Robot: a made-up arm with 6 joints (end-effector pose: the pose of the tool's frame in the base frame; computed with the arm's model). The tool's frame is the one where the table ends.
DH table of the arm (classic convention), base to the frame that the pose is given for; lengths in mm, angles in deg. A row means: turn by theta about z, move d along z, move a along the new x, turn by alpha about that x. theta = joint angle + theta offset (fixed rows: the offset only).
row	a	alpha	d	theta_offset
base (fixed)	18.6	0	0	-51.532
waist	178	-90	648.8	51.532
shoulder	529.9	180	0	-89.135
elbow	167.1	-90	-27.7	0.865
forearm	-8.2	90	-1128.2	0
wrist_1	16.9	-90	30.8	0
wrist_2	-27	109.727	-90.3	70.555
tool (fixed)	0	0	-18.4	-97.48
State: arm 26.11 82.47 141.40 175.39 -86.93 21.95
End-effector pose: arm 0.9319 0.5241 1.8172 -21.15 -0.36 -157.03
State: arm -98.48 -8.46 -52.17 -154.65 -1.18 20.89
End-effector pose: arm -0.0654 -1.1036 0.4454 -133.19 104.48 47.92
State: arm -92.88 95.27 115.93 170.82 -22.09 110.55
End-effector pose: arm -0.0035 -1.8038 1.1860 48.16 -70.93 -32.67
Working (the frame after each row of the table, in the pose's form):
after base (fixed): 0.0116 -0.0146 0.0000 0.00 0.00 -51.53
after waist: 0.0026 -0.1923 0.6488 -67.90 71.40 -71.40
after shoulder: -0.0238 -0.7185 0.5922 72.52 -68.51 -75.87
after elbow: 0.0068 -0.6610 0.7485 -86.71 -82.45 -59.97
after forearm: -0.0474 -1.7124 1.1542 -15.11 80.38 -16.93
after wrist_1: -0.0150 -1.7238 1.1465 -100.43 93.45 35.05
after wrist_2: -0.0212 -1.8082 1.1878 -21.94 -84.46 46.16

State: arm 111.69 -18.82 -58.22 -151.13 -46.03 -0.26
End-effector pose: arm -0.4800 0.9295 0.5644 -55.00 -150.57 -17.53
Working (the frame after each row of the table, in the pose's form):
after base (fixed): 0.0116 -0.0146 0.0000 0.00 0.00 -51.53
after waist: -0.0542 0.1508 0.6488 -57.62 -84.93 84.93
after shoulder: 0.0062 -0.0010 1.1529 -110.83 -3.61 -104.32
after elbow: -0.0588 0.0874 1.2820 48.84 -33.14 103.33
after forearm: -0.3863 0.9002 0.5715 121.48 -2.32 -60.94
after wrist_1: -0.4037 0.8862 0.5443 53.44 76.48 -20.05
after wrist_2: -0.4842 0.9352 0.5474 -147.41 -57.15 8.33

